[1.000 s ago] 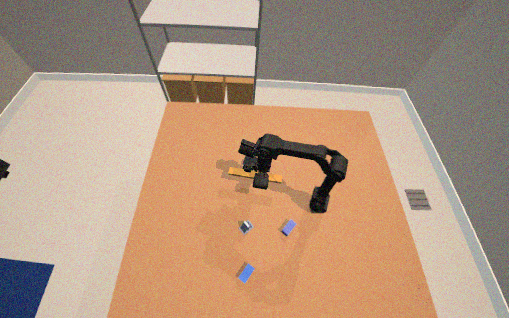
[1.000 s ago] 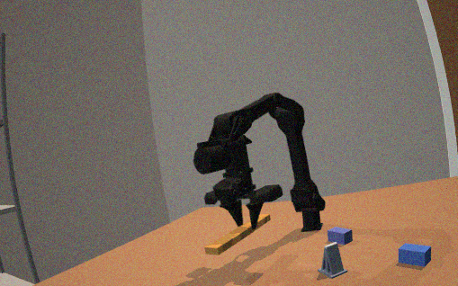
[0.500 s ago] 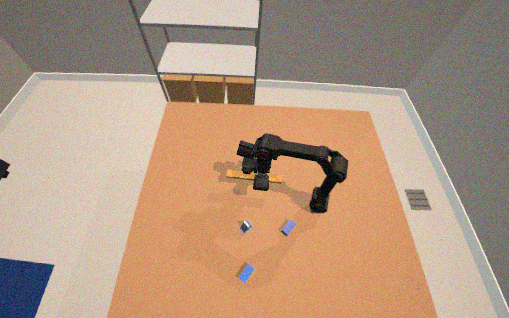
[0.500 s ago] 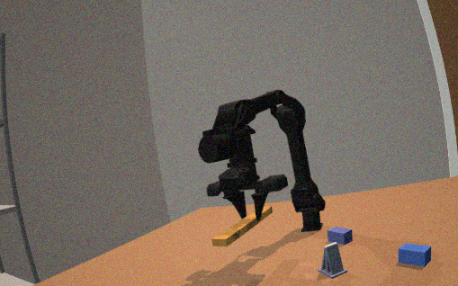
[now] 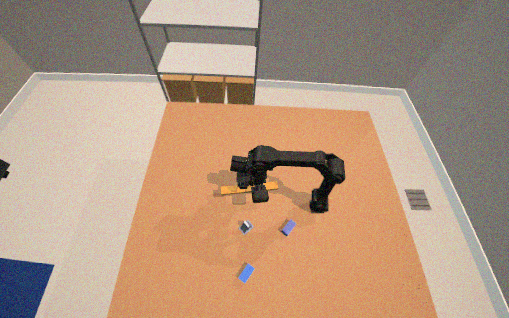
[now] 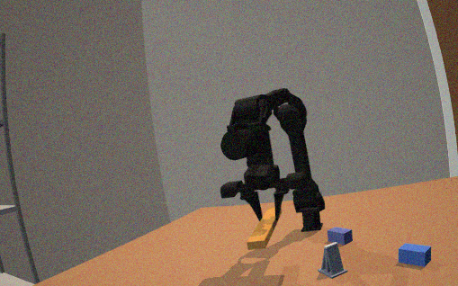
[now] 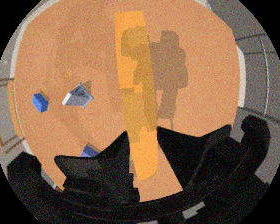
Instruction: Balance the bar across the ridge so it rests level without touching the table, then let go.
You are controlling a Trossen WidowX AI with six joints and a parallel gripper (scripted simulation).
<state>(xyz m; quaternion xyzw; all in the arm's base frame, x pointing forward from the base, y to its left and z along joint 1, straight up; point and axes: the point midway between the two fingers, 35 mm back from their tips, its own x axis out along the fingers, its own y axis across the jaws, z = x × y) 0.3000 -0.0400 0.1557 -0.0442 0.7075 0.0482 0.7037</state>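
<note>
Now: the long orange bar 3 cm ahead of my gripper tip. The rest, counted from my gripper tip: blue block: 33 cm to the left, 10 cm below, 3 cm ahead.
</note>
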